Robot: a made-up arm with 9 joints. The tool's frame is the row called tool. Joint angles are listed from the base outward.
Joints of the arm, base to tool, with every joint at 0 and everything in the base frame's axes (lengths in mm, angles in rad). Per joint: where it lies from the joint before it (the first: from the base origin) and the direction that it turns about. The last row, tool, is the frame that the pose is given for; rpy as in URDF.
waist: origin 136 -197 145 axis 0.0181 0.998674 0.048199
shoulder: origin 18 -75 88 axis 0.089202 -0.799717 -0.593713
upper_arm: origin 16 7 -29 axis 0 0 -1
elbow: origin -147 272 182 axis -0.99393 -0.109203 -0.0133
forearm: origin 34 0 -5 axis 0 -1 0
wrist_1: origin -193 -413 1 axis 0.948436 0.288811 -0.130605
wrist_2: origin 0 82 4 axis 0.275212 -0.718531 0.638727
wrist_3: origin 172 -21 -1 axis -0.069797 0.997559 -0.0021
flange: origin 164 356 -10 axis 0 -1 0
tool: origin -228 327 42 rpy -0.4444 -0.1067 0.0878
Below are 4 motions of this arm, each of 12 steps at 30 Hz.
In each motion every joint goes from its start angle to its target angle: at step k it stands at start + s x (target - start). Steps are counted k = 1, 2, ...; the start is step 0. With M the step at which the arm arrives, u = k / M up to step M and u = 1 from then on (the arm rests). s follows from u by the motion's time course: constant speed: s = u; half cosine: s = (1 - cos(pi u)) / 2; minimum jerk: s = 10 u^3 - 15 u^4 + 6 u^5.
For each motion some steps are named. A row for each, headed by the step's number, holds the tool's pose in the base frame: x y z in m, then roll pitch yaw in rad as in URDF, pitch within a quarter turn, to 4 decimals.
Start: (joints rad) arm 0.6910 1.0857 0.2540 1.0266 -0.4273 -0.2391 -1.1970 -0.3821 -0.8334
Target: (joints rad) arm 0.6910 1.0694 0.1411 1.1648 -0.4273 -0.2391 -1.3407 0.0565 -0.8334
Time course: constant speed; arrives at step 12
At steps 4, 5, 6, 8, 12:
4: 0.1327 -0.4759 0.2285 -1.4001 -0.2501 -2.6616
5: 0.1209 -0.4841 0.2408 -1.3818 -0.2455 -2.6992
6: 0.1091 -0.4920 0.2534 -1.3630 -0.2397 -2.7364
8: 0.0854 -0.5065 0.2795 -1.3241 -0.2250 -2.8096
12: 0.0383 -0.5304 0.3346 -1.2427 -0.1811 -2.9495

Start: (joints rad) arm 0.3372 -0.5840 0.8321 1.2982 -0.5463 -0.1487 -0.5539 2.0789 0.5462
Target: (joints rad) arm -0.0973 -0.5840 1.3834 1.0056 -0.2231 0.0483 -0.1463 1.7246 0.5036
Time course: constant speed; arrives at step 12
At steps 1, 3, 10, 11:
1: 0.0633 -0.0704 0.0933 -2.1143 -0.6439 -2.6012
3: 0.1022 -0.0246 0.0439 -2.1386 -0.4914 -2.5943
10: 0.3343 0.0867 -0.0355 -2.0604 0.0732 -2.5005
11: 0.3739 0.0954 -0.0317 -2.0238 0.1501 -2.4707

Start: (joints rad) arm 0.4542 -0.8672 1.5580 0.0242 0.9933 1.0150 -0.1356 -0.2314 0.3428
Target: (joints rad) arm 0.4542 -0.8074 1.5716 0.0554 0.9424 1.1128 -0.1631 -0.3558 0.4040
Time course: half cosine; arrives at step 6
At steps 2, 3, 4, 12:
2: 0.5789 0.4034 0.2821 -0.5663 -0.6169 -0.4735
3: 0.5967 0.3949 0.2910 -0.5499 -0.6555 -0.5067
4: 0.6145 0.3858 0.3001 -0.5323 -0.6939 -0.5418
12: 0.6322 0.3759 0.3094 -0.5134 -0.7319 -0.5792

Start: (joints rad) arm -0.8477 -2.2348 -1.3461 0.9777 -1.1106 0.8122 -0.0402 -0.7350 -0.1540
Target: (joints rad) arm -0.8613 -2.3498 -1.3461 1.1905 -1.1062 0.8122 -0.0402 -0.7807 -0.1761
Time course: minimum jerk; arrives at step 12
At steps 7, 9, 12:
7: -0.2736 -0.0220 0.6907 -0.0847 0.8348 2.0269
9: -0.2709 -0.0269 0.6951 -0.1127 0.8016 2.0159
12: -0.2698 -0.0289 0.6969 -0.1241 0.7873 2.0117

